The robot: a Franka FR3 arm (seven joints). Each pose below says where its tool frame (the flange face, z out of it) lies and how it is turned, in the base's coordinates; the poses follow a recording.
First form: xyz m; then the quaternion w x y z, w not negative.
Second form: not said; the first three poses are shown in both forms.
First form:
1: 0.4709, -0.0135, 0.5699, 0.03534, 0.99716, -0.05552, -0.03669
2: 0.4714, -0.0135, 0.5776, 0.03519, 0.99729, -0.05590, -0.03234
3: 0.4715, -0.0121, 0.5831, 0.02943, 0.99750, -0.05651, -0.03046
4: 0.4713, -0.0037, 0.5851, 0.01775, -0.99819, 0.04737, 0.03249
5: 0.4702, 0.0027, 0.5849, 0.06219, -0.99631, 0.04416, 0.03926
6: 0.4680, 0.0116, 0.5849, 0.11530, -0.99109, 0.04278, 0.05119
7: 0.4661, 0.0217, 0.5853, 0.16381, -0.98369, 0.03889, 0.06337
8: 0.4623, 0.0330, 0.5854, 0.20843, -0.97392, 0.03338, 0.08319
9: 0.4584, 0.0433, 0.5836, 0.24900, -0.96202, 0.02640, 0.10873
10: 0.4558, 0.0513, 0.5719, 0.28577, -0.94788, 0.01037, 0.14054
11: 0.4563, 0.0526, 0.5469, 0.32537, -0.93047, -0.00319, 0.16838
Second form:
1: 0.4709, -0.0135, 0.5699, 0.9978, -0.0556, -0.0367, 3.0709
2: 0.4714, -0.0135, 0.5776, 0.9979, -0.0559, -0.0324, 3.0712
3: 0.4715, -0.0121, 0.5831, 0.9979, -0.0565, -0.0305, 3.0827
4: 0.4713, -0.0037, 0.5851, -0.9983, 0.0474, 0.0325, 3.1061
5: 0.4702, 0.0027, 0.5849, -0.9982, 0.0442, 0.0393, 3.0171
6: 0.4680, 0.0116, 0.5849, -0.9977, 0.0431, 0.0515, 2.9105
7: 0.4661, 0.0217, 0.5853, -0.9972, 0.0394, 0.0642, 2.8125
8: 0.4623, 0.0330, 0.5854, -0.9958, 0.0341, 0.0851, 2.7217
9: 0.4584, 0.0433, 0.5836, -0.9933, 0.0273, 0.1123, 2.6383
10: 0.4558, 0.0513, 0.5719, -0.9891, 0.0108, 0.1467, 2.5620
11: 0.4563, 0.0526, 0.5469, -0.9840, -0.0034, 0.1781, 2.4788
